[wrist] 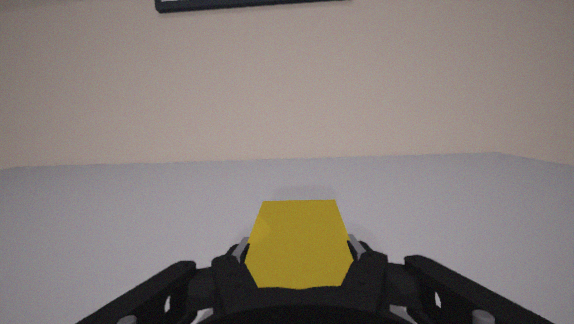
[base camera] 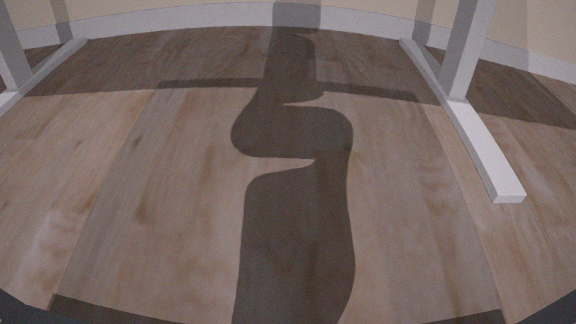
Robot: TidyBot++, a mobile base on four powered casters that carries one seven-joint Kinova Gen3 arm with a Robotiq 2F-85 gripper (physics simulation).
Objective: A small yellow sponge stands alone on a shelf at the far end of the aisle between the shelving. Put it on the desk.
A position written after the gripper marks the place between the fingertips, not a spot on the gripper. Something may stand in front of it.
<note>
In view: the gripper [wrist: 298, 249], a yellow sponge [wrist: 298, 244] and a white desk [base camera: 449, 82].
The white desk also shows in the wrist view [wrist: 84, 234]. The base camera view does not show the yellow sponge: it is out of frame.
</note>
